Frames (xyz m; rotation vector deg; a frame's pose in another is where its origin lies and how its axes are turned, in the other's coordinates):
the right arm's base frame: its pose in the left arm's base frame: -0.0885 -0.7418 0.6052 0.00 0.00 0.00
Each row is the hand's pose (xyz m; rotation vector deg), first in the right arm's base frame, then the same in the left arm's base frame.
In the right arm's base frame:
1: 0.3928 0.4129 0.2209 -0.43 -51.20 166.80
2: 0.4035 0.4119 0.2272 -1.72 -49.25 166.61
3: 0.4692 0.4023 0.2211 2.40 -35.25 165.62
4: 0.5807 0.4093 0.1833 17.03 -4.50 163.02
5: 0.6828 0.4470 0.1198 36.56 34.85 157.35
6: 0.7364 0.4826 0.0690 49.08 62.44 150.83
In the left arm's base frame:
1: 0.3043 -0.3289 0.8261 -0.43 -51.20 166.80
2: 0.3150 -0.3299 0.8324 -1.72 -49.25 166.61
3: 0.3807 -0.3395 0.8263 2.40 -35.25 165.62
4: 0.4922 -0.3325 0.7885 17.03 -4.50 163.02
5: 0.5943 -0.2948 0.7250 36.56 34.85 157.35
6: 0.6479 -0.2592 0.6742 49.08 62.44 150.83

